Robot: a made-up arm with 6 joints.
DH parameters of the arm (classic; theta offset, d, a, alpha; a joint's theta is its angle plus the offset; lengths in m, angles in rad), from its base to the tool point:
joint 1: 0 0.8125 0.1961 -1.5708
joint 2: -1.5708 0 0.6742 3.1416
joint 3: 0 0 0.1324 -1.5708
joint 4: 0 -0.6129 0 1.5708
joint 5: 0 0 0 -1.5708
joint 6: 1.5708 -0.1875 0 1.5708
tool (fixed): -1.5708 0 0 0
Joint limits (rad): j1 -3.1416..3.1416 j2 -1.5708..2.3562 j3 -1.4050..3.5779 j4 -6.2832..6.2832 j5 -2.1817..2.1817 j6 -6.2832..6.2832
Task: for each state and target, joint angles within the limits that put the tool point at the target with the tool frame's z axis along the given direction. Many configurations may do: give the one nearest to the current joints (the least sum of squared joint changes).
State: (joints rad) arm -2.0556 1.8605 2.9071 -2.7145 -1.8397 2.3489
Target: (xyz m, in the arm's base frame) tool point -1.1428 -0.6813 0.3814 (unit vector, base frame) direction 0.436 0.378 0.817
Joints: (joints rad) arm -2.7392 2.3562 2.1344 -1.8638 -1.5348 2.3685
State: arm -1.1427 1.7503 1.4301 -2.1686 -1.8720 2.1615
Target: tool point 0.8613 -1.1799 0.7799 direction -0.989 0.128 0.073
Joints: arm -0.9640 1.7649 1.4146 -2.9354 -2.0125 2.3789
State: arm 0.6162 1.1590 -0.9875 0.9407 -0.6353 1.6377
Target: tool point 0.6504 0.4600 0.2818 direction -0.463 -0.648 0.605
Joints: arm 0.7854 1.2549 -0.5079 1.2685 -0.8515 2.2020
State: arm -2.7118 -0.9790 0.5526 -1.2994 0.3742 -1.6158
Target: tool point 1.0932 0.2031 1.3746 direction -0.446 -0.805 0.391
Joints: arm -2.9237 -1.4769 0.8269 -1.7415 -0.2069 -2.1778
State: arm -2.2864 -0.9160 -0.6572 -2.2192 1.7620 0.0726
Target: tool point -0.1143 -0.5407 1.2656 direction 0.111 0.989 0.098
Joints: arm -1.5683 -0.3871 -0.6417 -2.4759 1.5187 -0.1855
